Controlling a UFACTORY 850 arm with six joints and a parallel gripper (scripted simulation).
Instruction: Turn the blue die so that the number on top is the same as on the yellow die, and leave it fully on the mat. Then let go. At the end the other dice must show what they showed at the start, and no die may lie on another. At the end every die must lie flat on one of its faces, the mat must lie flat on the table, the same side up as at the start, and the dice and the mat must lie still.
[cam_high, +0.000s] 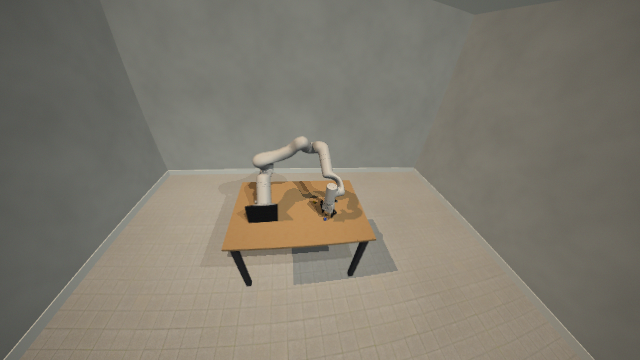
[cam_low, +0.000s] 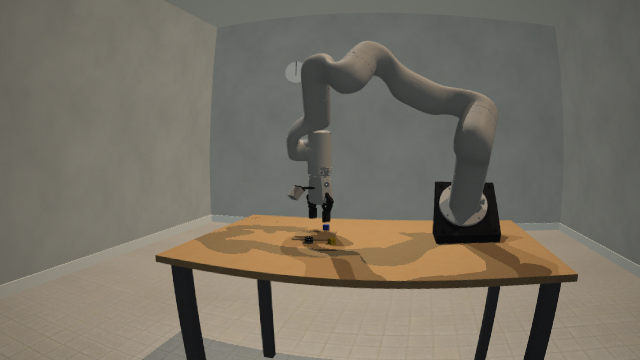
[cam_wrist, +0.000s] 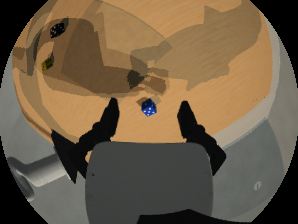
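My gripper is now 4 cm above the blue die, 2 cm to the left of it and 2 cm past it. The rest, counted from my hand: yellow die: 20 cm to the left, 10 cm behind, 4 cm below; black die: 20 cm to the left, 4 cm below, 2 cm behind; tan mat: 9 cm to the left, 5 cm below, 1 cm behind.
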